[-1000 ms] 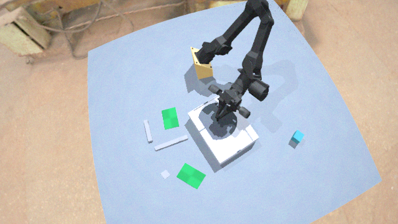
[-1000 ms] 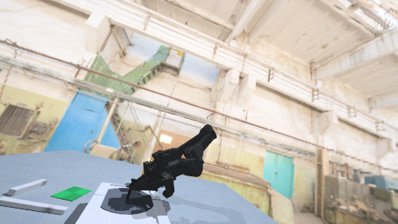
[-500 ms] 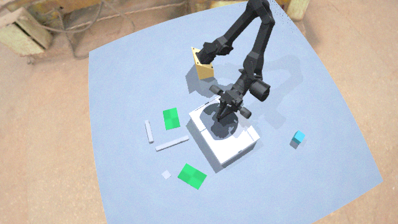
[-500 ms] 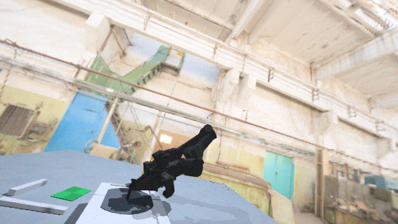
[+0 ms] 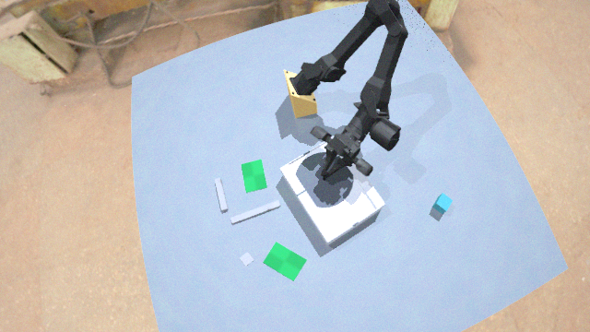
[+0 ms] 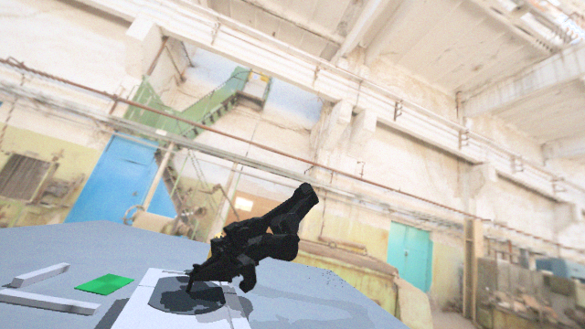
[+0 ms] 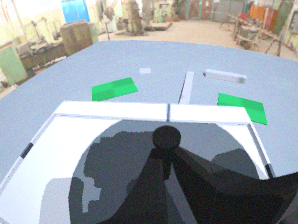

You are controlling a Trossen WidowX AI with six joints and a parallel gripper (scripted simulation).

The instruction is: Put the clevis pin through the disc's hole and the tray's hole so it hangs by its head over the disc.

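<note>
Now: gripper tip right at the steel clevis pin. Round my gripper tip: white steel tray (40 mm below, 30 mm ahead, 10 mm to the left); then cyan cube (290 mm to the left, 220 mm ahead, 60 mm below); then grey aluminium disc (30 mm below).
</note>
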